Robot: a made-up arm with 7 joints. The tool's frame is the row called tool. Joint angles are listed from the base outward.
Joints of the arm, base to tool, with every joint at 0 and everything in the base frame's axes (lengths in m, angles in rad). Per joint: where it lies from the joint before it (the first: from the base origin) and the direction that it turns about. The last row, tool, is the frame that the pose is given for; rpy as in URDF.
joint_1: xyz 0.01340 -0.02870 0.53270 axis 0 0 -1
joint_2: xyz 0.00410 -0.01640 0.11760 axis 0 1 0
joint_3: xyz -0.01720 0.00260 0.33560 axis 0 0 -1
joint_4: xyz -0.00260 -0.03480 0.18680 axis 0 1 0
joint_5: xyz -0.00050 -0.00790 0.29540 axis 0 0 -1
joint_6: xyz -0.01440 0.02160 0.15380 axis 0 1 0
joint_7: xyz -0.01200 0.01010 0.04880 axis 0 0 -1
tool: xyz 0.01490 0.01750 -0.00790 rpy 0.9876 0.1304 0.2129
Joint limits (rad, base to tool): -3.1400..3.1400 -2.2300..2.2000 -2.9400..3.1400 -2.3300..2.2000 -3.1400..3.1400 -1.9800..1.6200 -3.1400..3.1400
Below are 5 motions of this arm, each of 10 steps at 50 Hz.
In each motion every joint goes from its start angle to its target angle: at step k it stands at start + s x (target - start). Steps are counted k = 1, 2, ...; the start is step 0. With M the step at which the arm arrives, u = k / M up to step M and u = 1 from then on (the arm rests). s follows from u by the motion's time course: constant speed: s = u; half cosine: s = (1 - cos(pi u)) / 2; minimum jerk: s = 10 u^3 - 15 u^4 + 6 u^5.
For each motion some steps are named. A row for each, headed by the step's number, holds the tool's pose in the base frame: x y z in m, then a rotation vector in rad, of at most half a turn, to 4 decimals.
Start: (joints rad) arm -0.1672 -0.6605 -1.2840 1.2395 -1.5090 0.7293 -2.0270
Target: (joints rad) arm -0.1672 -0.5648 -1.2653 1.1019 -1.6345 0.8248 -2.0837
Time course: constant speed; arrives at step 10
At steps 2, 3, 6, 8, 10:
2: -0.3540 0.3216 1.3369 0.2057 -1.6616 -0.0007
3: -0.3506 0.3190 1.3446 0.2195 -1.6411 0.0113
6: -0.3395 0.3110 1.3675 0.2617 -1.5806 0.0474
8: -0.3315 0.3054 1.3825 0.2905 -1.5412 0.0713
10: -0.3231 0.2996 1.3973 0.3196 -1.5026 0.0951

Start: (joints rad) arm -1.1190 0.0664 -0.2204 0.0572 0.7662 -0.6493 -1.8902
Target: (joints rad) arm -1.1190 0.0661 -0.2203 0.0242 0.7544 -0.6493 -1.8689
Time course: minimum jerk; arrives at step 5
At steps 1, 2, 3, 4, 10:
1: 0.0183 0.0226 1.6340 -0.3579 0.7792 2.3271
2: 0.0173 0.0186 1.6343 -0.3526 0.7657 2.3288
3: 0.0160 0.0129 1.6347 -0.3450 0.7469 2.3310
4: 0.0150 0.0089 1.6350 -0.3397 0.7335 2.3326
10: 0.0148 0.0080 1.6350 -0.3385 0.7305 2.3329

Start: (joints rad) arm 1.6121 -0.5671 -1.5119 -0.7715 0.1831 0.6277 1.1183
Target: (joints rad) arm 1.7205 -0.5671 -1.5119 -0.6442 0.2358 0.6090 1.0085
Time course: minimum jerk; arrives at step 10
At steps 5, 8, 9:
5: -0.2479 0.4899 1.4007 0.5801 -0.7281 -0.9148
8: -0.1997 0.5068 1.4150 0.5570 -0.6924 -0.9757
9: -0.1942 0.5084 1.4165 0.5547 -0.6884 -0.9825

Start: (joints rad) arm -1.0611 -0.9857 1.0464 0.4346 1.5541 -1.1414 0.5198
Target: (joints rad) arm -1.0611 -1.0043 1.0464 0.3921 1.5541 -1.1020 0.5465
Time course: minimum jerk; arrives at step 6
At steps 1, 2, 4, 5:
1: -0.1538 -0.7610 1.2538 0.7858 -1.1319 -1.4203
2: -0.1582 -0.7637 1.2511 0.7956 -1.1341 -1.4337
4: -0.1731 -0.7726 1.2419 0.8284 -1.1409 -1.4784
5: -0.1775 -0.7752 1.2390 0.8383 -1.1427 -1.4919

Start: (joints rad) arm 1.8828 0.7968 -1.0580 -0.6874 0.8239 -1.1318 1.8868
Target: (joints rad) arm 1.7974 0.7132 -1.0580 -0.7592 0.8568 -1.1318 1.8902
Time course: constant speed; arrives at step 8
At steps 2, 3, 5, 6, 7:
2: -0.4067 -0.4026 1.3905 -0.2218 1.8849 1.3305
3: -0.4021 -0.3960 1.3944 -0.2309 1.8935 1.3193
5: -0.3933 -0.3826 1.4018 -0.2499 1.9099 1.2965
6: -0.3891 -0.3758 1.4052 -0.2597 1.9177 1.2849
7: -0.3851 -0.3689 1.4085 -0.2696 1.9252 1.2733

